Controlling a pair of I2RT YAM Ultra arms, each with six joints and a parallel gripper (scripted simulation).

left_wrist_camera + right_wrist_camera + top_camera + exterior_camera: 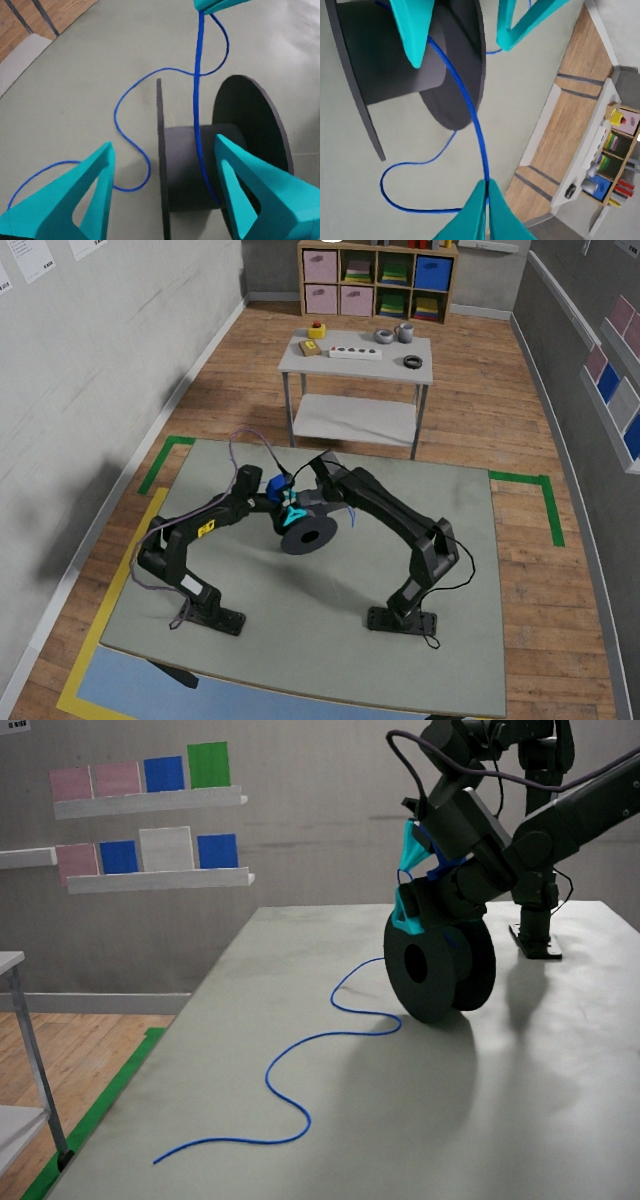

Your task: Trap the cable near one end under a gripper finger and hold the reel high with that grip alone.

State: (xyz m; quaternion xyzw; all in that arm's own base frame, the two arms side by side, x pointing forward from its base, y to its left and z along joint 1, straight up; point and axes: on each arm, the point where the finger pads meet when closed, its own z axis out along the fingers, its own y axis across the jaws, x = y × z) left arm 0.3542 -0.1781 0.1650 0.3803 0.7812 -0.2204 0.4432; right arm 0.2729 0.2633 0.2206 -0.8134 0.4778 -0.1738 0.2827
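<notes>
Now: the dark reel 7 cm below my left hand, 3 cm behind it and 2 cm to the right of it.
The dark reel is 30 mm behind my right hand, 70 mm to the left of it and 130 mm below it.
</notes>
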